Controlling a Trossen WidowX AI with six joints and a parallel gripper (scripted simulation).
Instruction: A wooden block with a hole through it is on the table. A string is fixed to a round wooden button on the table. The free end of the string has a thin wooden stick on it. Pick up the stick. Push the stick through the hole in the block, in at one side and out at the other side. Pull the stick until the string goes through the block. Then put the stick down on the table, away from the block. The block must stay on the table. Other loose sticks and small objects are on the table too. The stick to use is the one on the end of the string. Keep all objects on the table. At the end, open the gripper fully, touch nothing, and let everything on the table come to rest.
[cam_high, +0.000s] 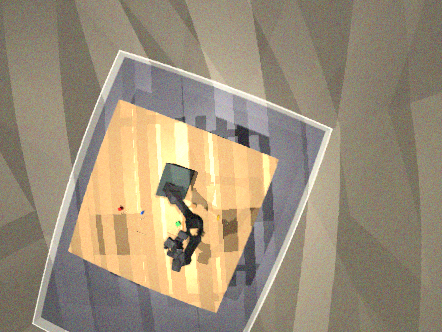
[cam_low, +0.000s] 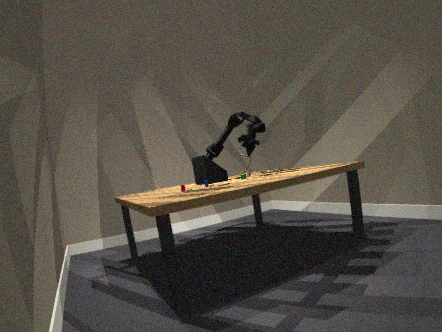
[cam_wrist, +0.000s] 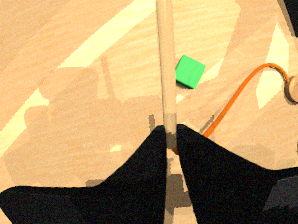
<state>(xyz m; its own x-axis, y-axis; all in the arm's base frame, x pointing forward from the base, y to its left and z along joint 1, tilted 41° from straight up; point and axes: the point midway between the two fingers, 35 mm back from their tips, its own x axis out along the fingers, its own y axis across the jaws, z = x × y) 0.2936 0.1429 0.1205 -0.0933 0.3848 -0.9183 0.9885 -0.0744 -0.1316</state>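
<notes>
Right now my gripper tip is 13 cm above the green block, 4 cm to the left of it and 4 cm past it. Round my gripper tip: round button (21 cm behind, 13 cm below, 1 cm to the left); yellow object (21 cm to the left, 20 cm behind, 13 cm below); thin wooden stick (1 cm to the right, 1 cm above).
</notes>
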